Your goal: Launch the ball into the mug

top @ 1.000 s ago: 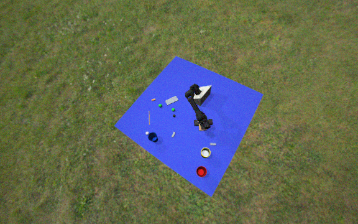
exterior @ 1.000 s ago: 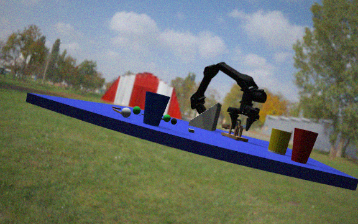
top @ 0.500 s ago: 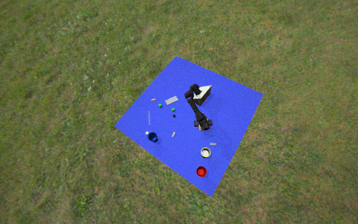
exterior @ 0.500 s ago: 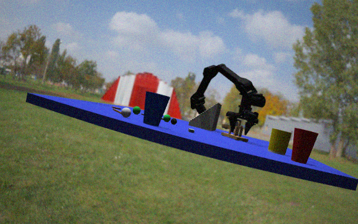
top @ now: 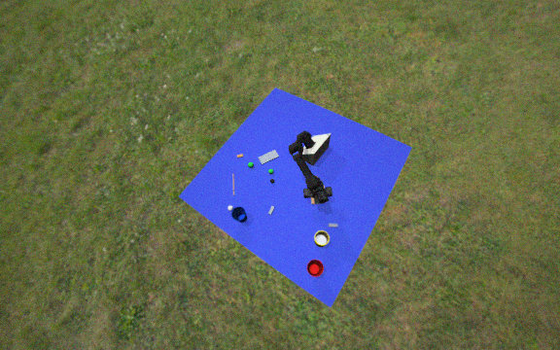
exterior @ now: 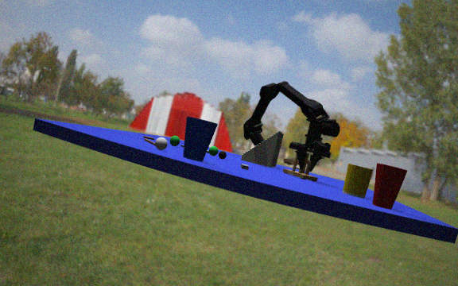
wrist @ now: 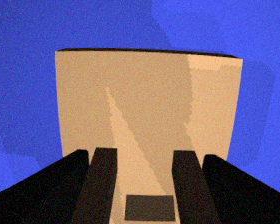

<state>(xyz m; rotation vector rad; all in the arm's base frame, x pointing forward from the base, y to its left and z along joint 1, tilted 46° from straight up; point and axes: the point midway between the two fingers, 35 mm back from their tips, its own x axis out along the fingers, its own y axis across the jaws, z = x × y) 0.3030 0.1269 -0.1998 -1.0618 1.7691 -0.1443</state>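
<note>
The dark round ball is 340 mm to the right of my gripper tip, 60 mm ahead of it and 20 mm below it. The rest, counted from my gripper tip: red mug (410 mm ahead, 220 mm to the left); grey plate (490 mm to the right, 100 mm behind, 30 mm below); yellow mug (240 mm ahead, 170 mm to the left).
</note>
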